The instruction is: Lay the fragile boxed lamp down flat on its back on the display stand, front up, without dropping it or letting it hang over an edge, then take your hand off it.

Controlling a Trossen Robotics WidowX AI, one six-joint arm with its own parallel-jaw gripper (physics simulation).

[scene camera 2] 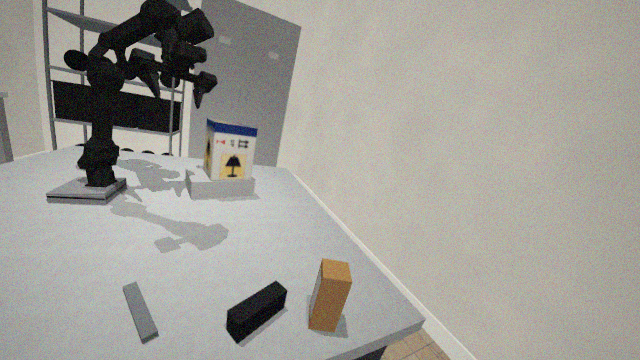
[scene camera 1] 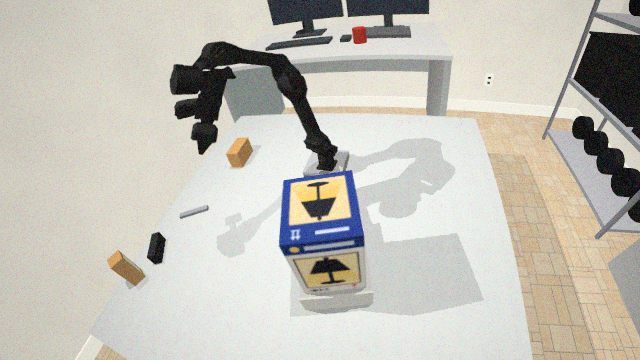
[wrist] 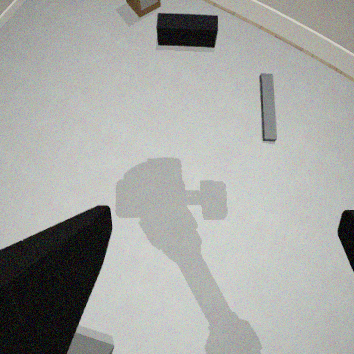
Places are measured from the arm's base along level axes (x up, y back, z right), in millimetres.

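Pixels of known places: gripper, fingertip midpoint: [scene camera 2: 179,104] [scene camera 1: 201,144] [wrist: 226,219]; arm's base, origin of the base link: [scene camera 2: 101,183] [scene camera 1: 327,165].
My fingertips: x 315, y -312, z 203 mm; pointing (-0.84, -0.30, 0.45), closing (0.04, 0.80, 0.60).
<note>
For each thing: its top centre in the pictures, then the offset to it from my fingertips.
- grey bar, middle of its top: [wrist: 268,104] [scene camera 2: 138,306] [scene camera 1: 193,210] dz +258, dx -342, dy -21 mm
- black block, middle of its top: [wrist: 187,20] [scene camera 2: 259,299] [scene camera 1: 152,244] dz +282, dx -304, dy -228 mm
The boxed lamp [scene camera 1: 325,240] [scene camera 2: 232,150] stands upright on the display stand [scene camera 1: 337,302] [scene camera 2: 220,189]. Its top is blue with a lamp picture. The white sides facing the two scene cameras carry upright lamp pictures. A corner of the stand also shows at the lower left of the wrist view [wrist: 92,344]. In scene camera 2, part of the stand's top shows left of the box. My gripper [scene camera 1: 216,114] [scene camera 2: 178,101] [wrist: 226,219] is open and empty, high above the table and well apart from the box, its fingers pointing down.
On the table are an orange block [scene camera 1: 240,152] near the arm base, a grey bar [scene camera 1: 194,211] [scene camera 2: 140,312] [wrist: 268,107], a black block [scene camera 1: 156,248] [scene camera 2: 256,311] [wrist: 187,30] and another orange block [scene camera 1: 126,268] [scene camera 2: 330,295] near the edge. A desk [scene camera 1: 370,57] stands behind.
</note>
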